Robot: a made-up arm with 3 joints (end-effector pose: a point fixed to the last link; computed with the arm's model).
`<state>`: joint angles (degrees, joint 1 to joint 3).
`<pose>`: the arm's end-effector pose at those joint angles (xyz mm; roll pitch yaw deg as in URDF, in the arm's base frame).
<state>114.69 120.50 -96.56</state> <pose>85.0 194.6 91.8 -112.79 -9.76 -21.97</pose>
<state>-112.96 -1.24 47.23</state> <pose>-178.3 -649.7 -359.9 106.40 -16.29 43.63</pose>
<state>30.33 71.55 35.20</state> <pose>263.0 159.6 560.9 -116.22 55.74 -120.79</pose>
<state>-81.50 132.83 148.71</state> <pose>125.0 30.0 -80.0 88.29 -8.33 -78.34</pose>
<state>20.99 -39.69 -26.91</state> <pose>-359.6 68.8 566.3 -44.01 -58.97 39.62</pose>
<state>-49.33 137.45 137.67</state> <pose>115.6 -27.2 -89.6 85.62 -40.47 -83.26</pose>
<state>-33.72 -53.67 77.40</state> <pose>-491.5 -429.1 471.3 36.09 19.56 13.71</pose>
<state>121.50 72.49 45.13</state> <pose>284.5 499.7 -116.2 -74.14 -27.58 -121.54</pose>
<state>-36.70 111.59 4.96</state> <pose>259.2 -260.0 192.8 120.95 45.83 129.90</pose>
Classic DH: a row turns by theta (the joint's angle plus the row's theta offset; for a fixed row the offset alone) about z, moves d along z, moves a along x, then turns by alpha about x. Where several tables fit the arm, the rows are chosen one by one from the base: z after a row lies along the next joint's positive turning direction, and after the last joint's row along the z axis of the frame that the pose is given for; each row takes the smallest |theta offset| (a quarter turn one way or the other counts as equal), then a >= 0, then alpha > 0; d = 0 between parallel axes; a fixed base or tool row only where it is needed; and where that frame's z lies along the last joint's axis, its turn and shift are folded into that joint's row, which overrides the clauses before.
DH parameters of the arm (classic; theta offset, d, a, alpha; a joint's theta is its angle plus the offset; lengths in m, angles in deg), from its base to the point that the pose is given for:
base (fixed): -90 0.0474 0 90
joint 1: 90 0.1099 0.3225 -90
joint 2: 3.5 0 0.3609 0
joint 3: 86.5 -0.1216 -0.1106 90
tool (fixed): 0 -0.008 0 0

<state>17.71 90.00 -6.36</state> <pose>230.1 8.7 474.5 -70.87 71.22 -69.88</pose>
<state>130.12 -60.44 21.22</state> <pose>-493.0 417.3 -145.2 -123.14 24.04 31.97</pose>
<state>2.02 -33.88 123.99</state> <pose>-300.2 -95.3 795.7 -93.12 87.98 -93.12</pose>
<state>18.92 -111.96 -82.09</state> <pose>-346.9 -36.3 316.5 -160.54 13.28 -175.36</pose>
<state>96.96 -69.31 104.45</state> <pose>-534.2 538.3 104.2 -95.70 -4.00 -34.94</pose>
